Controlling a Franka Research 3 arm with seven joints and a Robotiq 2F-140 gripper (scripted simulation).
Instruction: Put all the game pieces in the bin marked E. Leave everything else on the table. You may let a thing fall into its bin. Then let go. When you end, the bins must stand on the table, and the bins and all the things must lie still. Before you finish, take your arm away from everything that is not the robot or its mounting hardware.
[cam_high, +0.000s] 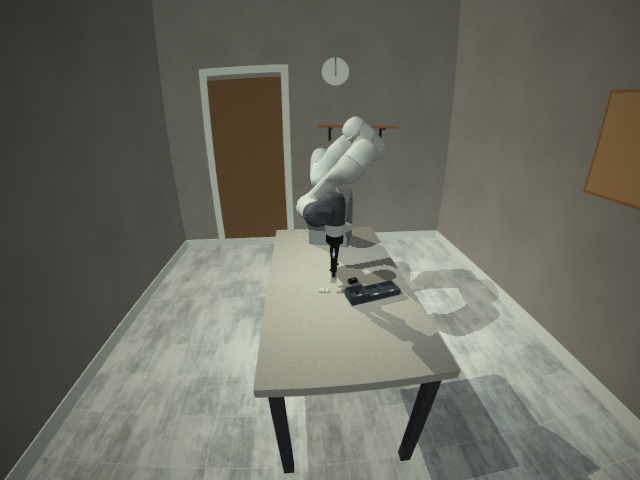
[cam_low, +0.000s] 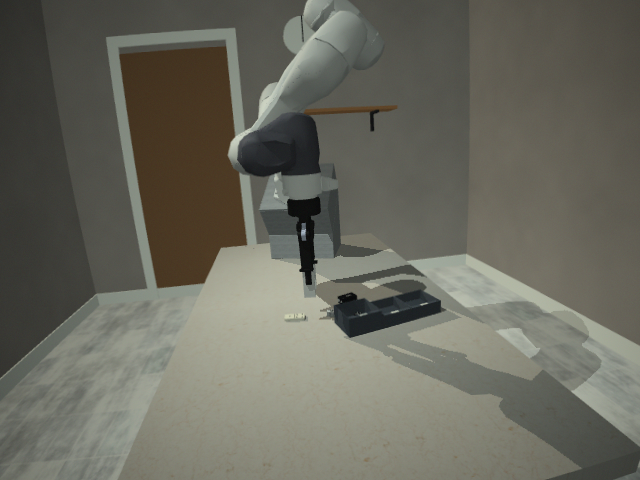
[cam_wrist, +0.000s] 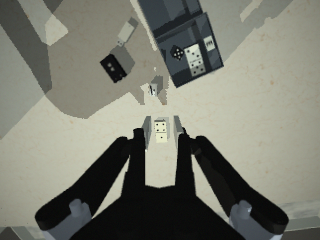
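The black die is 11 cm to the left of my hand, 9 cm below it and 4 cm ahead of it. The rest, counted from my hand: dark three-part bin 18 cm to the left, 8 cm below, 4 cm ahead; then black box 9 cm to the left, 9 cm below, 8 cm behind; then white usb stick 16 cm to the left, 10 cm below, 5 cm behind.
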